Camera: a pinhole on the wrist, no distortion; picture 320 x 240 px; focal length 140.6 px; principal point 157.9 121.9 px. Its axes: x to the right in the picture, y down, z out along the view. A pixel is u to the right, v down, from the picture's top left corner.
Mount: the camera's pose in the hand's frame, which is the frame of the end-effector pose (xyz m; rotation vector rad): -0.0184 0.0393 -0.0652 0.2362 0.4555 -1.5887
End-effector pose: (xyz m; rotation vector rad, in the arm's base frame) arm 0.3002 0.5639 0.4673 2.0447 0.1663 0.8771
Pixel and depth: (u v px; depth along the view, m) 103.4 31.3 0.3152
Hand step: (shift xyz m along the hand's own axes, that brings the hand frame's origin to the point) -0.1710 0.0189 0.2979
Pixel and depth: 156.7 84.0 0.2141
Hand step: -0.0489 -0.0493 0.1358
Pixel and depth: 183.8 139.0 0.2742
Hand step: 0.0446 -0.1238 0.1545
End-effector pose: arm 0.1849 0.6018 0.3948 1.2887 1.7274 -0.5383
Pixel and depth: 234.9 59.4 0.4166
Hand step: -0.1676 -0.3414 0.2392
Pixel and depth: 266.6 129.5 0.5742
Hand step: 0.0493 -0.6074 0.2588
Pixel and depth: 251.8 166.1 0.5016
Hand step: 0.1740 -0.4801 0.2211
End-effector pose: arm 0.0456 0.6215 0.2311 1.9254 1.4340 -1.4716
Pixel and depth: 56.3 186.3 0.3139
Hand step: 0.1800 0.1083 0.2905
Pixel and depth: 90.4 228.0 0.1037
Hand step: 0.0757 0.0388 0.0373
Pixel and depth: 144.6 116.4 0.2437
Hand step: 0.0041 -0.0435 0.1643
